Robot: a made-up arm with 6 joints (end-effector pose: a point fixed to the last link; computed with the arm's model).
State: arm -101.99 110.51 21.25 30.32 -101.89 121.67
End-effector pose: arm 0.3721 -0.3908 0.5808 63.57 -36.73 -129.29
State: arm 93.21 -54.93 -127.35 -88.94 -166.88 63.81
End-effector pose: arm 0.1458 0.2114 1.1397 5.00 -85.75 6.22
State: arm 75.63 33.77 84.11 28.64 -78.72 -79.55
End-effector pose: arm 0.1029 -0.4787 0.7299 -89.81 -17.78 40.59
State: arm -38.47 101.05 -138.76 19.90 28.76 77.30
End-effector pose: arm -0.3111 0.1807 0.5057 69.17 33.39 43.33
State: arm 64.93 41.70 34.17 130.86 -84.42 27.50
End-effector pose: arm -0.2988 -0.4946 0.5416 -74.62 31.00 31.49
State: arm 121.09 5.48 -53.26 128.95 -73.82 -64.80
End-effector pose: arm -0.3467 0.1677 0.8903 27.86 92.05 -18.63
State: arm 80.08 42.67 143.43 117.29 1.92 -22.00
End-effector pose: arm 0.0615 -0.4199 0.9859 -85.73 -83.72 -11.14
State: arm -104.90 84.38 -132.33 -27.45 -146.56 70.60
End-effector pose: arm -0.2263 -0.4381 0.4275 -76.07 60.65 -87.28
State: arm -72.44 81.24 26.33 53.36 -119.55 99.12
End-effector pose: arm 0.2197 -0.5281 0.4933 1.38 -52.88 -120.89
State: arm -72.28 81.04 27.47 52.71 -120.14 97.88
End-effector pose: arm 0.2198 -0.5318 0.5033 1.44 -54.54 -120.22
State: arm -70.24 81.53 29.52 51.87 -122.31 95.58
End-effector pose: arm 0.2160 -0.5389 0.5260 -2.03 -58.11 -117.05
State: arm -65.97 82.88 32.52 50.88 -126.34 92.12
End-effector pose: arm 0.2115 -0.5447 0.5644 -9.51 -63.42 -110.39
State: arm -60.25 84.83 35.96 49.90 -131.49 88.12
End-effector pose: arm 0.2137 -0.5406 0.6111 -18.94 -68.91 -100.71
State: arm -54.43 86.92 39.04 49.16 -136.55 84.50
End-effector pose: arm 0.2250 -0.5244 0.6521 -27.60 -73.02 -90.03
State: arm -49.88 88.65 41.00 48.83 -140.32 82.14
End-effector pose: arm 0.2393 -0.5045 0.6761 -33.64 -75.06 -81.33
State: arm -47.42 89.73 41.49 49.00 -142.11 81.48
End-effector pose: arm 0.2489 -0.4921 0.6816 -36.69 -75.23 -76.70
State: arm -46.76 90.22 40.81 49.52 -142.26 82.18
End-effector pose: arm 0.2518 -0.4895 0.6749 -37.62 -74.19 -75.81
